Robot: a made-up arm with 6 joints.
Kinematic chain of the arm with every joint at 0, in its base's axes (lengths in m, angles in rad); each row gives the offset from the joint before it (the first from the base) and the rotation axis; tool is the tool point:
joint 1: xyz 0 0 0.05 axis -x
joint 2: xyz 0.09 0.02 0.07 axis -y
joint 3: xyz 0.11 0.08 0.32 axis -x
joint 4: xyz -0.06 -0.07 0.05 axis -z
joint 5: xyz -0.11 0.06 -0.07 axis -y
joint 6: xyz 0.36 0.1 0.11 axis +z
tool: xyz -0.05 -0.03 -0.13
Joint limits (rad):
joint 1: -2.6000..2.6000
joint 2: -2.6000..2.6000
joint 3: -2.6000..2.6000
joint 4: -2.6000..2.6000
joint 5: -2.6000..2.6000
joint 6: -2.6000..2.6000
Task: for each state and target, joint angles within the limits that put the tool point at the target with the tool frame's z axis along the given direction. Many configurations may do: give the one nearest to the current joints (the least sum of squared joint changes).
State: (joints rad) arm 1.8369 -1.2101 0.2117 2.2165 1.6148 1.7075
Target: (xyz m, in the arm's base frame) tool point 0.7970 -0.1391 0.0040 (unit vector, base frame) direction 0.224 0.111 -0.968
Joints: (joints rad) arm 1.2961 -1.5721 -0.3310 1.7277 1.6715 2.3689
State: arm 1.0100 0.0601 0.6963 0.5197 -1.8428 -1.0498
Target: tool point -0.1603 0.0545 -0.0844 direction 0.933 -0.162 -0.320
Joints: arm 1.4387 0.2063 -0.0106 -0.3229 -1.9745 -1.2380
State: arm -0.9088 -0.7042 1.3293 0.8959 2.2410 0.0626
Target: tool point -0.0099 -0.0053 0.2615 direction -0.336 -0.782 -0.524
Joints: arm -0.8142 -0.6090 1.9612 0.7507 2.5704 0.0493
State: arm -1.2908 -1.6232 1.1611 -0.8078 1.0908 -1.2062
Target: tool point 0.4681 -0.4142 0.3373 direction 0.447 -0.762 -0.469
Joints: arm -1.7937 -1.2865 1.1428 -0.8129 1.5570 -1.2779
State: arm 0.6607 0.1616 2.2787 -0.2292 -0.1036 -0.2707
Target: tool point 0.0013 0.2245 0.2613 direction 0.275 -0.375 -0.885
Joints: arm 1.0205 0.3719 2.6000 -1.0665 0.0583 -0.5646
